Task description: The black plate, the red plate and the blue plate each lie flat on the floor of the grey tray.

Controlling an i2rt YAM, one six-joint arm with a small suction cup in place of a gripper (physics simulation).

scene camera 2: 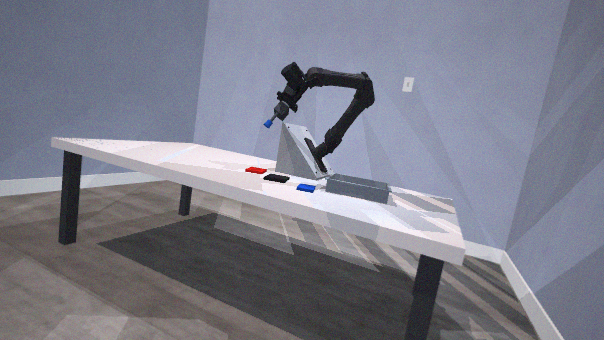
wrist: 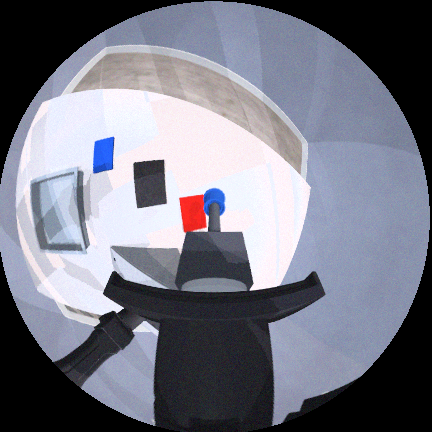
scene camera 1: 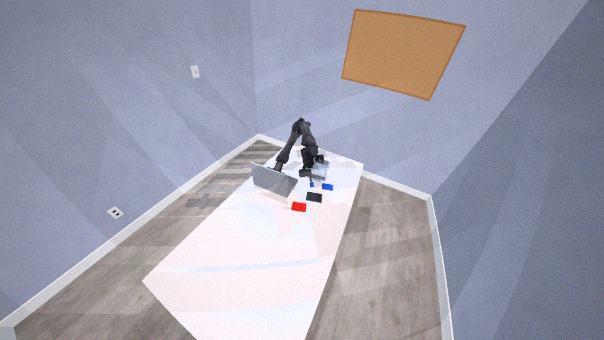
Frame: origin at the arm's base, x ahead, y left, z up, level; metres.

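Seen in the pictures: hand at its tool point: (scene camera 2: 266, 126) (wrist: 213, 197) (scene camera 1: 312, 186); arm's base at its link origin: (scene camera 2: 314, 155).
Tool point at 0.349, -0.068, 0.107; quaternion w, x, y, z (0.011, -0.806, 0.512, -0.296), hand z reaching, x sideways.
Note:
Pixels of each thing's middle, then the offset from my tool point to it, as dx, dy, dz. Level surfaces: height alone.
- red plate at the middle of its body: (wrist: 192, 212) (scene camera 2: 256, 170) (scene camera 1: 299, 206) -0.048, -0.056, -0.200
- black plate at the middle of its body: (wrist: 149, 182) (scene camera 2: 277, 178) (scene camera 1: 314, 196) -0.001, +0.091, -0.201
- blue plate at the middle of its body: (wrist: 102, 154) (scene camera 2: 306, 187) (scene camera 1: 327, 186) +0.040, +0.253, -0.201
- grey tray at the middle of its body: (wrist: 54, 213) (scene camera 2: 358, 186) (scene camera 1: 315, 167) -0.149, +0.387, -0.181
- white table's at its surface level: dz -0.206
The red plate (scene camera 1: 299, 206) (scene camera 2: 256, 170) (wrist: 192, 214), the black plate (scene camera 1: 314, 197) (scene camera 2: 276, 178) (wrist: 150, 183) and the blue plate (scene camera 1: 327, 187) (scene camera 2: 306, 188) (wrist: 104, 155) lie flat on the white table in a slanting row, apart from each other. The black plate is in the middle. The grey tray (scene camera 1: 327, 171) (scene camera 2: 357, 190) (wrist: 84, 212) stands beyond the blue plate; no plate shows inside it in the wrist view. My gripper, a blue suction cup (scene camera 1: 312, 185) (scene camera 2: 268, 124) (wrist: 214, 199), is open and holds nothing. It hangs well above the table, and in the wrist view it overlaps the red plate's edge.
A grey slanted mount (scene camera 1: 274, 180) (scene camera 2: 295, 150) (wrist: 150, 262) carries the arm's base and stands beside the row of plates, rising well above them. The white table's (scene camera 1: 240, 245) (scene camera 2: 150, 155) (wrist: 200, 130) long edge runs past the blue plate's side.

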